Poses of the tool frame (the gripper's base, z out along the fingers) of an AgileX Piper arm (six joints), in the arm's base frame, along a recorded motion.
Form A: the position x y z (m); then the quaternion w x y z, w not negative.
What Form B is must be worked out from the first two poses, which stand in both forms.
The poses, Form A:
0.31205 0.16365 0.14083 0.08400 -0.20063 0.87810 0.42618
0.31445 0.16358 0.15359 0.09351 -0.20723 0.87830 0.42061
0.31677 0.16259 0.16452 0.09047 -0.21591 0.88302 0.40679
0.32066 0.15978 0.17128 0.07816 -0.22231 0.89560 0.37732
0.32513 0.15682 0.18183 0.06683 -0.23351 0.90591 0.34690
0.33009 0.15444 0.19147 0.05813 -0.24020 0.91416 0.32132
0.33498 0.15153 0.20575 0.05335 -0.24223 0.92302 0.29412
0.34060 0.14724 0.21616 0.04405 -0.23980 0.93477 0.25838
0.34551 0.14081 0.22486 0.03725 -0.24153 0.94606 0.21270
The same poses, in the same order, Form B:
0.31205 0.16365 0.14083 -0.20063 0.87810 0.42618 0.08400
0.31445 0.16358 0.15359 -0.20723 0.87830 0.42061 0.09351
0.31677 0.16259 0.16452 -0.21591 0.88302 0.40679 0.09047
0.32066 0.15978 0.17128 -0.22231 0.89560 0.37732 0.07816
0.32513 0.15682 0.18183 -0.23351 0.90591 0.34690 0.06683
0.33009 0.15444 0.19147 -0.24020 0.91416 0.32132 0.05813
0.33498 0.15153 0.20575 -0.24223 0.92302 0.29412 0.05335
0.34060 0.14724 0.21616 -0.23980 0.93477 0.25838 0.04405
0.34551 0.14081 0.22486 -0.24153 0.94606 0.21270 0.03725

